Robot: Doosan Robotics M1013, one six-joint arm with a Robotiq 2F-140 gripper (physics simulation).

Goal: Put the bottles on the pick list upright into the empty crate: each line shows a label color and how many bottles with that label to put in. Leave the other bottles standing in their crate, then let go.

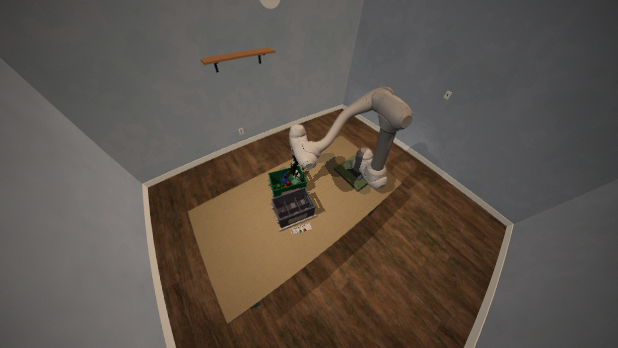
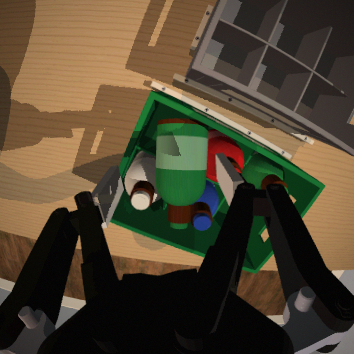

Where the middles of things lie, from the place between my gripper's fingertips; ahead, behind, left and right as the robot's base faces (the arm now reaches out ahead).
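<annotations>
The red bottle [image 2: 217, 142] is 90 mm ahead of my hand, 20 mm to the right of it and 140 mm below it, and then there's the blue bottle [image 2: 201, 211], which from my hand is 70 mm ahead, 100 mm to the right and 140 mm below as well.
</annotations>
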